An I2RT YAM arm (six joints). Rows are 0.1 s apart.
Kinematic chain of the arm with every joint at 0, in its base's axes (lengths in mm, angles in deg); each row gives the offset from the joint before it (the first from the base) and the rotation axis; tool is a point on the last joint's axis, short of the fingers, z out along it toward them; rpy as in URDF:
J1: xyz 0 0 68 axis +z
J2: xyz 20 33.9 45.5 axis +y
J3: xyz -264 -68.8 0 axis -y
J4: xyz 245 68.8 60 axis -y
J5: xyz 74 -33.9 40.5 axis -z
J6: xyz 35.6 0 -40.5 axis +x
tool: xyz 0 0 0 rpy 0 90 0
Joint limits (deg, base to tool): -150..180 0..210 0..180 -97..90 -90..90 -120..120
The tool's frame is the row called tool.
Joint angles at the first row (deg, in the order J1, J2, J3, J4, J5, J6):
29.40, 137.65, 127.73, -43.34, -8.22, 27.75
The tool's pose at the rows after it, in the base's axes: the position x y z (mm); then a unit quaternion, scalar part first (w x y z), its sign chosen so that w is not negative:
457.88 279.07 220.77 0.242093 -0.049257 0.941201 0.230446
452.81 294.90 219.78 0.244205 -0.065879 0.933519 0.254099
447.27 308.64 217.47 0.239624 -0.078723 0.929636 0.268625
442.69 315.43 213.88 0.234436 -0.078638 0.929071 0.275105
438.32 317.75 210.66 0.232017 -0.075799 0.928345 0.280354
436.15 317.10 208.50 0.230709 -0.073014 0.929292 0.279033
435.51 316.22 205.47 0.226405 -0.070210 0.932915 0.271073
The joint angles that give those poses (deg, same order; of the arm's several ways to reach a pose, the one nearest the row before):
30.71, 138.43, 128.77, -42.38, -9.93, 28.14
32.31, 138.86, 128.76, -40.03, -11.67, 28.48
33.77, 139.56, 129.28, -39.17, -12.85, 28.86
34.61, 139.50, 128.32, -38.17, -13.19, 29.84
35.07, 138.58, 125.87, -36.37, -13.40, 30.75
35.16, 137.95, 124.31, -35.63, -13.19, 31.08
35.16, 138.07, 124.12, -36.32, -12.60, 31.12

